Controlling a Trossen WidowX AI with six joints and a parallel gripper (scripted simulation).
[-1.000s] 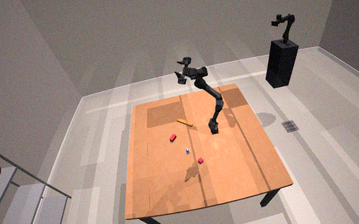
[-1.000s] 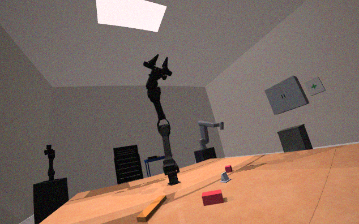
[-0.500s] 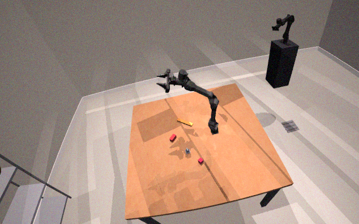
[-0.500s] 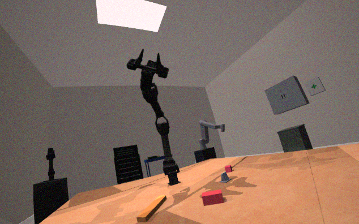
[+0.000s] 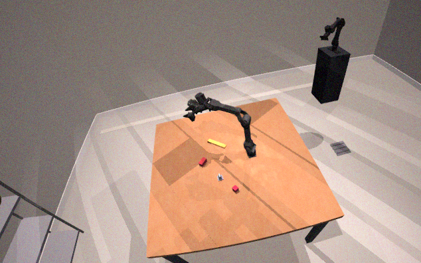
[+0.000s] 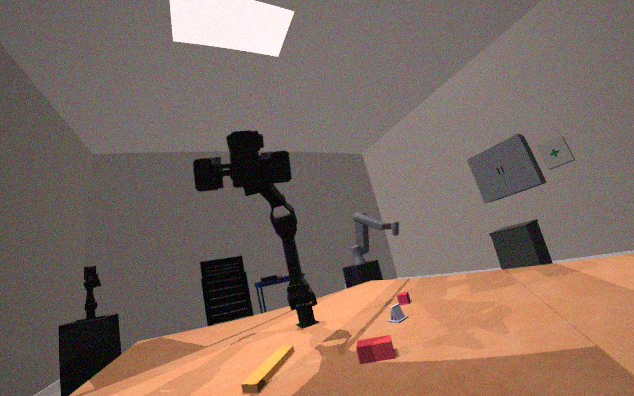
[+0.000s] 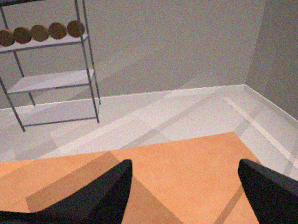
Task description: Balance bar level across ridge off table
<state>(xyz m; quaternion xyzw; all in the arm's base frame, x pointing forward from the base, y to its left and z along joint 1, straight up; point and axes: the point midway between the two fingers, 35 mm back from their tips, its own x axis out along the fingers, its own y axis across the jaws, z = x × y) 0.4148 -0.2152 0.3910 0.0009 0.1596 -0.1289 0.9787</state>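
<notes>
Now: the orange bar 19 cm behind my gripper tip, 3 cm to the left of it and 37 cm below it. From my gripper tip the other things lie so: red block: 5 cm behind, 20 cm to the left, 36 cm below.
</notes>
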